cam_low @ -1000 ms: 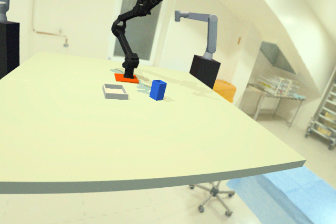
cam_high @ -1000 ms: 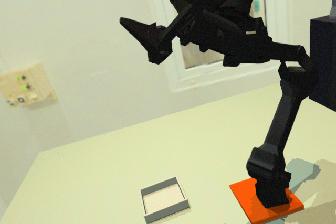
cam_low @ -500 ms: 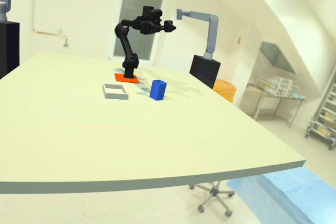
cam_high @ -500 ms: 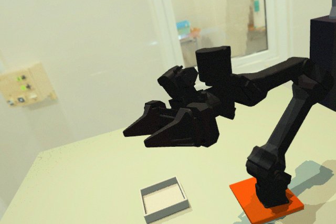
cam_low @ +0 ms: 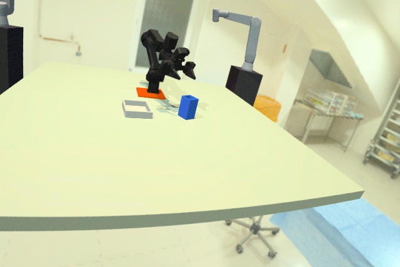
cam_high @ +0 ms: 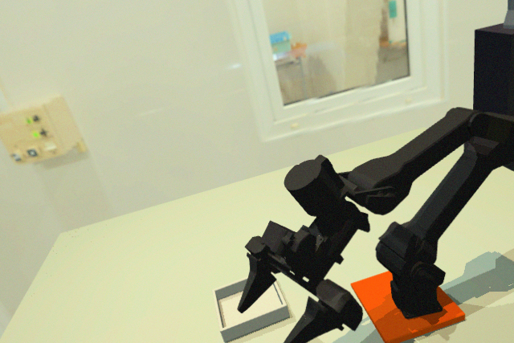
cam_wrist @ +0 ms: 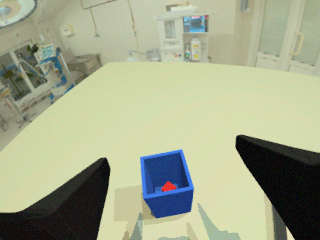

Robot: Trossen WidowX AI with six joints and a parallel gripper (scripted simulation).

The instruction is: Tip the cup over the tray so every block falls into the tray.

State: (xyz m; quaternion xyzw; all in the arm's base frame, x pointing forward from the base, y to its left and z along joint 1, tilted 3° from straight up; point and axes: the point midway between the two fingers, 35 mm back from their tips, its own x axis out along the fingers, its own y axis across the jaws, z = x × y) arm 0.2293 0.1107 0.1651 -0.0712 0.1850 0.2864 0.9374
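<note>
Right now the red block is 130 mm below my gripper tip, 20 mm to the left of it and 20 mm ahead of it. Also, from my gripper tip: blue square cup: 140 mm below, 20 mm to the left, 20 mm ahead.
</note>
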